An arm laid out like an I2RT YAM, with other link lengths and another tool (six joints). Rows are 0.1 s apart.
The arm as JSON. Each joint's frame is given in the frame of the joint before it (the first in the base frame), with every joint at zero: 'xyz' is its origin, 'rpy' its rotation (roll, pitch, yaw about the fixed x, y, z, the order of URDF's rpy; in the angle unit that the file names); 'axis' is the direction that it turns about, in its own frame. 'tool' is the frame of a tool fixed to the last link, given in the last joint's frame.
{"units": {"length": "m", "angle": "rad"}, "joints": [
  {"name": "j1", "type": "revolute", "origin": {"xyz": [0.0, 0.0, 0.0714], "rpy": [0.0, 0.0, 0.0]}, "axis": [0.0, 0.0, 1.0]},
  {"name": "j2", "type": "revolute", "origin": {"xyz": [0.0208, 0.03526, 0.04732], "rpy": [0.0, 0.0, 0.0]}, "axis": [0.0, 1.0, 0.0]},
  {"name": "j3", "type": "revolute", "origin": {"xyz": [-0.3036, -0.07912, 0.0], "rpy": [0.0, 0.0, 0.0]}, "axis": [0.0, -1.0, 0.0]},
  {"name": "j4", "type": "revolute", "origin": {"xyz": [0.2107, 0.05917, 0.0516], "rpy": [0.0, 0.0, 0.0]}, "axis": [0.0, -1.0, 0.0]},
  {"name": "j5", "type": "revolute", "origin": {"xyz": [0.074, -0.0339, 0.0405], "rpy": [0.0, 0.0, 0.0]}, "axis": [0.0, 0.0, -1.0]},
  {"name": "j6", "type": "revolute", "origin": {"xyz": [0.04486, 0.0, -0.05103], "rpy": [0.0, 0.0, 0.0]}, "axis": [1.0, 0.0, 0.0]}
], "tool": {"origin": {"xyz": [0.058, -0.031, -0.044], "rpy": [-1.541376, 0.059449, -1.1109]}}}
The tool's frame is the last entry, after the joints.
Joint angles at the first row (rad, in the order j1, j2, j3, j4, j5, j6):
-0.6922, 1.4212, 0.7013, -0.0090, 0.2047, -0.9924
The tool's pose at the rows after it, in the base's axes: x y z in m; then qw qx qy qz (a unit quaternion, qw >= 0):
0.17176, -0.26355, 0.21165, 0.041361, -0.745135, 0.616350, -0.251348
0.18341, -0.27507, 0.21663, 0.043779, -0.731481, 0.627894, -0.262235
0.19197, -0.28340, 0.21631, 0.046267, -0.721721, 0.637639, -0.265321
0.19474, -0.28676, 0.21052, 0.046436, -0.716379, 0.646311, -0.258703
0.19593, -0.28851, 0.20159, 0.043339, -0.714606, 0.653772, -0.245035
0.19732, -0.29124, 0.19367, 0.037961, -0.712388, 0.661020, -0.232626
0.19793, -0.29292, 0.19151, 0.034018, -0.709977, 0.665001, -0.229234
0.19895, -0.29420, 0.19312, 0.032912, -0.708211, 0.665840, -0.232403
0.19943, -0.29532, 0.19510, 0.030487, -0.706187, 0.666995, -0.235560
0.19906, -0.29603, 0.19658, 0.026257, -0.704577, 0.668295, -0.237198
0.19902, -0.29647, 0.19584, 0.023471, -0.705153, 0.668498, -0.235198
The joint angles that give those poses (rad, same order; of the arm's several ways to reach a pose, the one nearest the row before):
-0.6918, 1.4654, 0.7742, -0.0192, 0.2180, -0.9505
-0.6918, 1.5170, 0.8394, -0.0192, 0.2348, -0.9173
-0.6918, 1.5619, 0.8837, -0.0193, 0.2466, -0.8909
-0.6918, 1.5925, 0.8966, -0.0204, 0.2569, -0.8738
-0.6907, 1.6234, 0.8993, -0.0235, 0.2687, -0.8650
-0.6906, 1.6562, 0.9066, -0.0261, 0.2836, -0.8589
-0.6907, 1.6699, 0.9131, -0.0276, 0.2947, -0.8551
-0.6907, 1.6722, 0.9203, -0.0269, 0.2989, -0.8532
-0.6907, 1.6730, 0.9268, -0.0269, 0.3058, -0.8520
-0.6906, 1.6730, 0.9299, -0.0269, 0.3153, -0.8532
-0.6907, 1.6768, 0.9302, -0.0269, 0.3195, -0.8566

